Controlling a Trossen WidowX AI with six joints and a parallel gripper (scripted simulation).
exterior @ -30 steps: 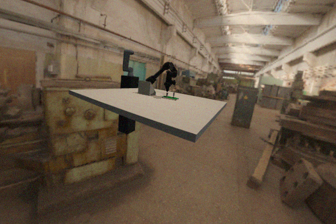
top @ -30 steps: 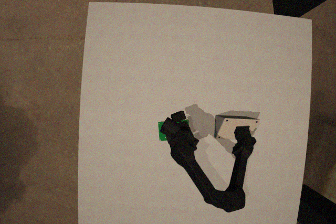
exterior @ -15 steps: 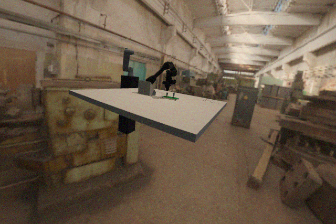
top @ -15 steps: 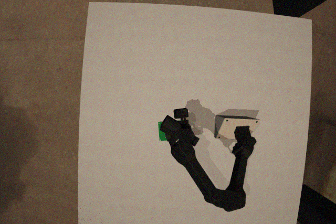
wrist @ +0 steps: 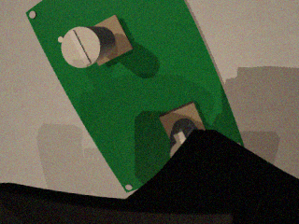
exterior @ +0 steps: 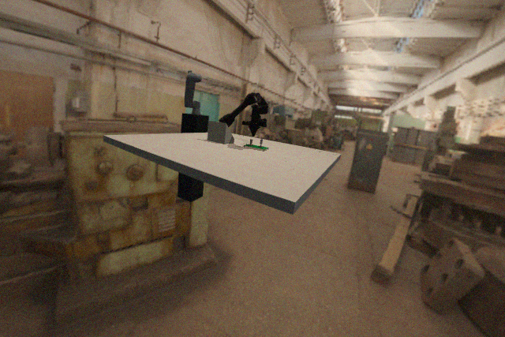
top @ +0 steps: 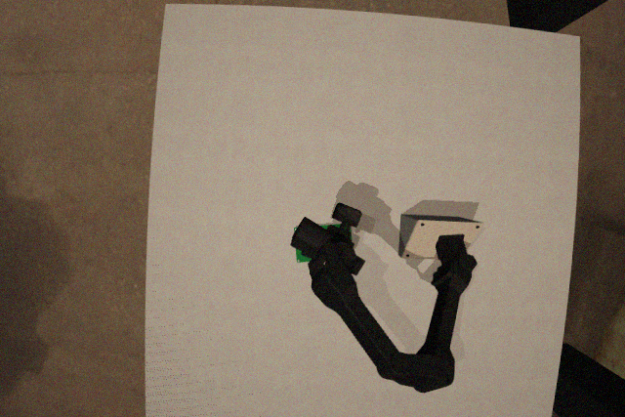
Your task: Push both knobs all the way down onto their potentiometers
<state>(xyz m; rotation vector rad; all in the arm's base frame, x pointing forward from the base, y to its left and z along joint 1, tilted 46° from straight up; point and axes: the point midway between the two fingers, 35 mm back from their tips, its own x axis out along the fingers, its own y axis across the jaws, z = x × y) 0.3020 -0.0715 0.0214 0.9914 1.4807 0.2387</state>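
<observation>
Now: gripper tip 4 cm above the knob, 2 cm past it and 1 cm to the right of it.
</observation>
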